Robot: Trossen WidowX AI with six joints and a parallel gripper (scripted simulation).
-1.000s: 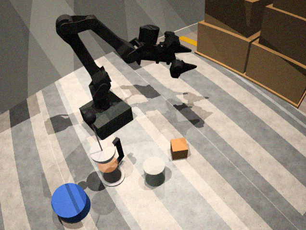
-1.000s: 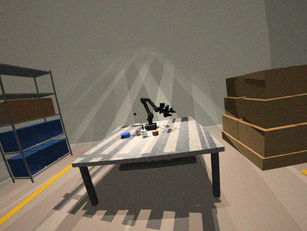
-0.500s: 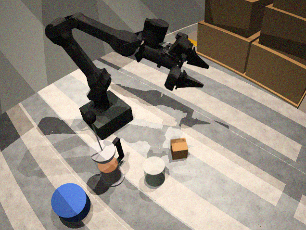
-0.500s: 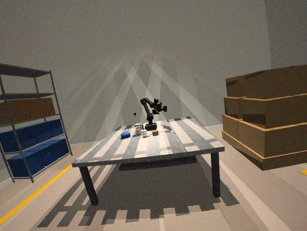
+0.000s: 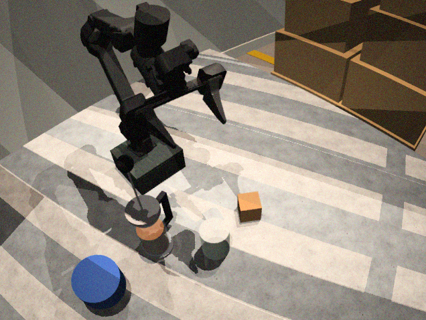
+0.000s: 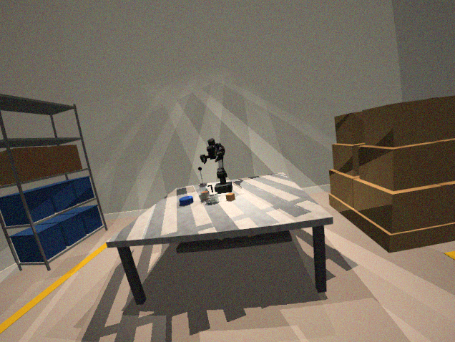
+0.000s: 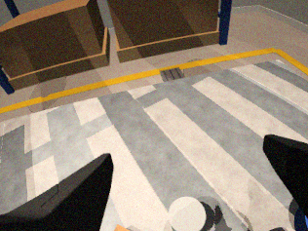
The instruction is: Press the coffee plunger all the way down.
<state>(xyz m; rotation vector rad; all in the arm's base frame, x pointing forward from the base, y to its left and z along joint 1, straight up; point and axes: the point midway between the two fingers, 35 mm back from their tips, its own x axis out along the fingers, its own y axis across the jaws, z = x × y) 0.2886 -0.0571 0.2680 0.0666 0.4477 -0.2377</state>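
The coffee press is 10 cm behind my gripper tip, 8 cm to the right of it and 18 cm below it. Also, from my gripper tip: blue disc (10 cm behind, 27 cm to the right, 30 cm below).
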